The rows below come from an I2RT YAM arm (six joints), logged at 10 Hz.
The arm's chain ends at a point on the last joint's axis. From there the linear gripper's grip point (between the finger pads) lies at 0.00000 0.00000 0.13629 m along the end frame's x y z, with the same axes.
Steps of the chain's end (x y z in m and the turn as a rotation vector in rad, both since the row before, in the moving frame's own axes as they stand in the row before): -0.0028 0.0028 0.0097 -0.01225 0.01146 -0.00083; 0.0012 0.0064 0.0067 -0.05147 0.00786 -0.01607; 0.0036 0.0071 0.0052 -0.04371 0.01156 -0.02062; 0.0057 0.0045 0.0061 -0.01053 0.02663 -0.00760; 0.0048 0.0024 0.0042 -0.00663 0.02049 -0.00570; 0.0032 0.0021 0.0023 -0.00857 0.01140 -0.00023; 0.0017 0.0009 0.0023 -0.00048 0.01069 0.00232
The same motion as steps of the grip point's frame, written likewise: -0.0012 0.0045 0.0097 -0.01225 0.01146 -0.00083; 0.0023 0.0134 0.0065 -0.05147 0.00786 -0.01607; 0.0052 0.0130 0.0051 -0.04371 0.01156 -0.02062; 0.0093 0.0059 0.0060 -0.01053 0.02663 -0.00760; 0.0076 0.0033 0.0042 -0.00663 0.02049 -0.00570; 0.0048 0.0033 0.0023 -0.00857 0.01140 -0.00023; 0.0032 0.0010 0.0023 -0.00048 0.01069 0.00232
